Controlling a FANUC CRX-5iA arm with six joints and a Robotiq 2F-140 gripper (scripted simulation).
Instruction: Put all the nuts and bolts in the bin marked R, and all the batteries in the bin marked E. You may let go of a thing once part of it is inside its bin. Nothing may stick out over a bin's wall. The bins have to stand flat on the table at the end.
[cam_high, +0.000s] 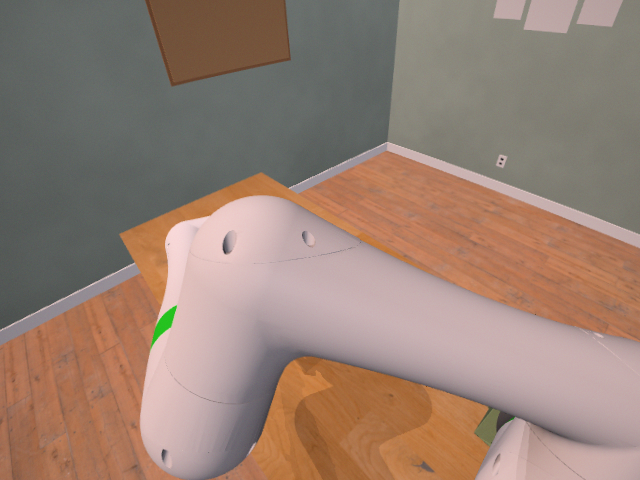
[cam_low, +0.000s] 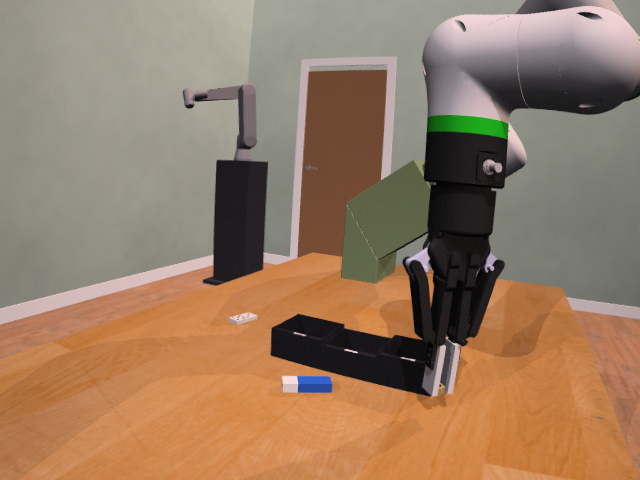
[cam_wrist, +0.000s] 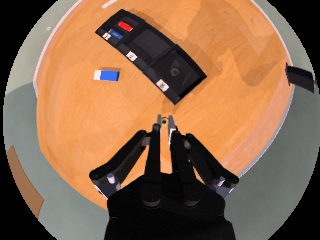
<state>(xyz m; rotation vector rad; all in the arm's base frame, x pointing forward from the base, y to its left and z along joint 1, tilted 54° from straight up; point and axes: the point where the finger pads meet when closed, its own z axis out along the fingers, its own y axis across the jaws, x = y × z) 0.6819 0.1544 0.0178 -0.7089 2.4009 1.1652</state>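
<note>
Now: the black nut 90 mm behind my hand, 50 mm to the right of it and 50 mm below it. Round my hand: blue-and-white eraser 170 mm to the right, 60 mm below, 10 mm ahead; black three-compartment bin 130 mm to the right, 90 mm behind, 40 mm below; brass nut 30 mm below.
</note>
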